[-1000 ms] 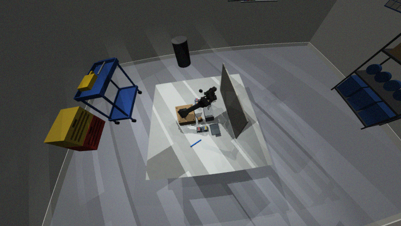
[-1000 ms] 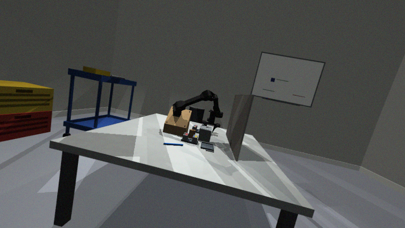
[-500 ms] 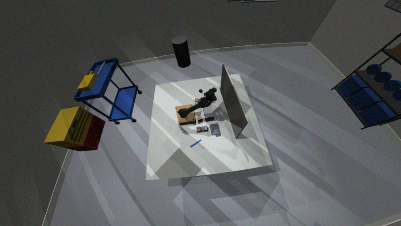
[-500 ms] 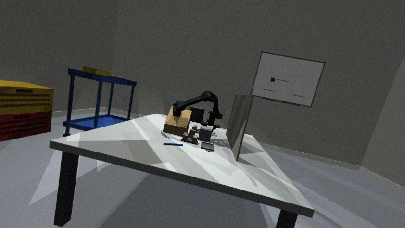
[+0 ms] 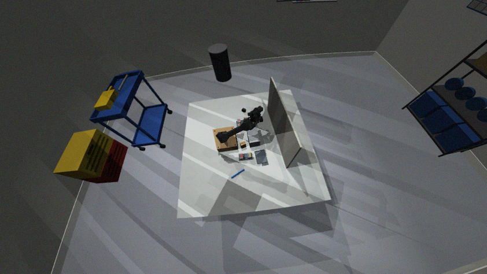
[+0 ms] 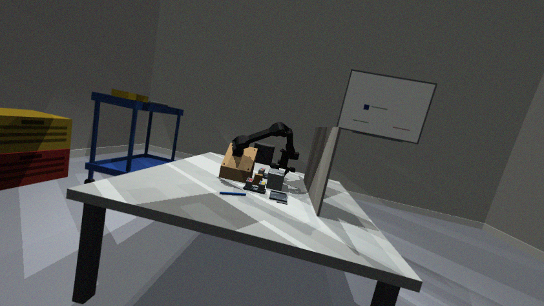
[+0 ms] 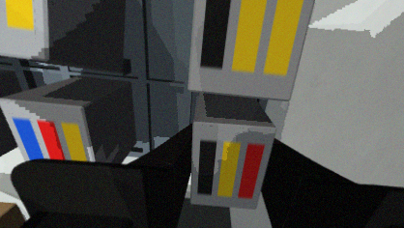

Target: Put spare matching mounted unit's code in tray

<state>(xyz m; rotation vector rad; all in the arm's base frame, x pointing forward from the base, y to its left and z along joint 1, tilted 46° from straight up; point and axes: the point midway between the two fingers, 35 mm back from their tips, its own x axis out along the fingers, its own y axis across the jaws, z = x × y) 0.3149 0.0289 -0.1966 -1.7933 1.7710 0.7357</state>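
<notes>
The flat grey tray is 10 mm ahead of my gripper tip, 360 mm to the right of it and 10 mm below it. The rest, counted from my gripper tip: tall upright panel: 210 mm ahead, 160 mm to the right, 210 mm above; then grey mounted unit: 30 mm behind, 160 mm to the right, 30 mm above; then grey spare block: 20 mm above.
</notes>
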